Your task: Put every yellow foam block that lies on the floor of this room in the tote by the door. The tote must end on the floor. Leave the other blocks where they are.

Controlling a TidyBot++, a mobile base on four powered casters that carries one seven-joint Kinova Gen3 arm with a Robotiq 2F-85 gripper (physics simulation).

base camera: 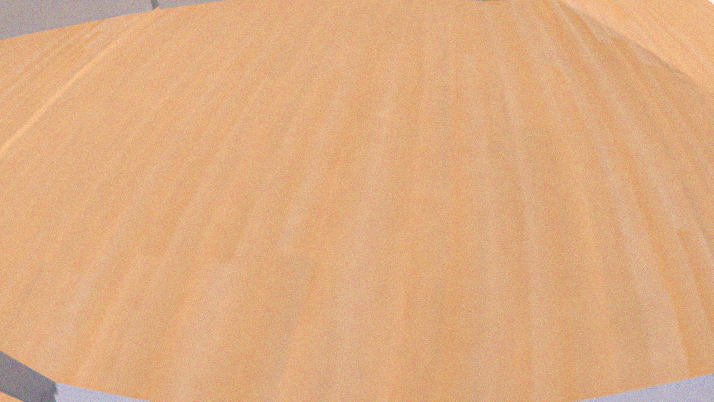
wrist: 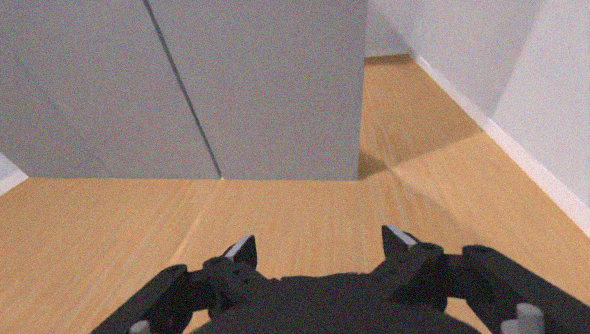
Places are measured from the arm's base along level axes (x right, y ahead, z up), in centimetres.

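Pixels of known places: gripper, between the fingertips: (wrist: 317,244).
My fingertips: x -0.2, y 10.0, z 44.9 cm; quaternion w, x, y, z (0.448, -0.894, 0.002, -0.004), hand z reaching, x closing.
Note:
Behind a point stands the place of what it marks.
My gripper (wrist: 317,244) {x -0.1, y 10.0, z 44.9 cm} is open, with nothing between its fingers, and hangs above the wooden floor (wrist: 300,210) {x -8.9, y 86.6, z -39.7 cm} (base camera: 350,200) {x -3.1, y 41.9, z -39.7 cm} in the wrist view. It faces a tall grey cabinet-like block. No yellow foam block shows in the base camera view or the wrist view. The tote and the door do not show in either view.
The tall grey block (wrist: 280,100) (base camera: 75,12) stands ahead, with a dark vertical seam. To its right a shadowed passage of floor (wrist: 400,110) {x 87.0, y 196.5, z -39.7 cm} runs back between it and a pale wall (wrist: 550,100) {x 126.0, y 112.5, z -1.5 cm} with a white baseboard (wrist: 520,150) {x 124.4, y 111.3, z -31.8 cm}. Another white baseboard (wrist: 10,177) {x -249.7, y 142.1, z -32.1 cm} shows at the far left.

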